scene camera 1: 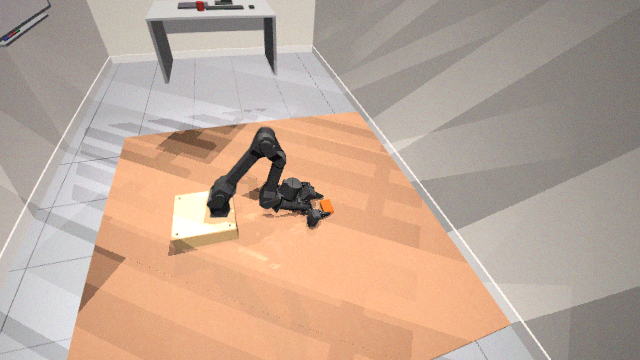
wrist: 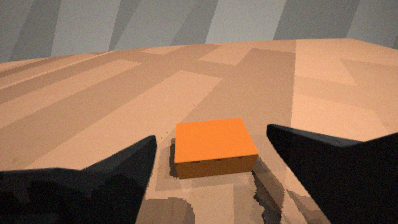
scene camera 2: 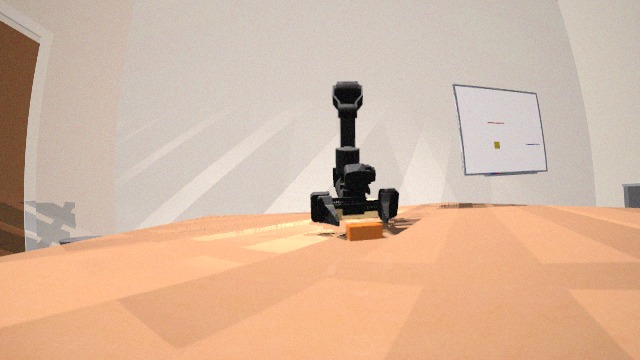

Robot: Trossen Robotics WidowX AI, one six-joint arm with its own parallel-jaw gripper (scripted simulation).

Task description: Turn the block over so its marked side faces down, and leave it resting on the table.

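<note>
My gripper point(scene camera 2: 363, 222), point(scene camera 1: 326, 204), point(wrist: 212, 135): open, holding nothing. Orange block point(wrist: 218, 147) visible.
</note>
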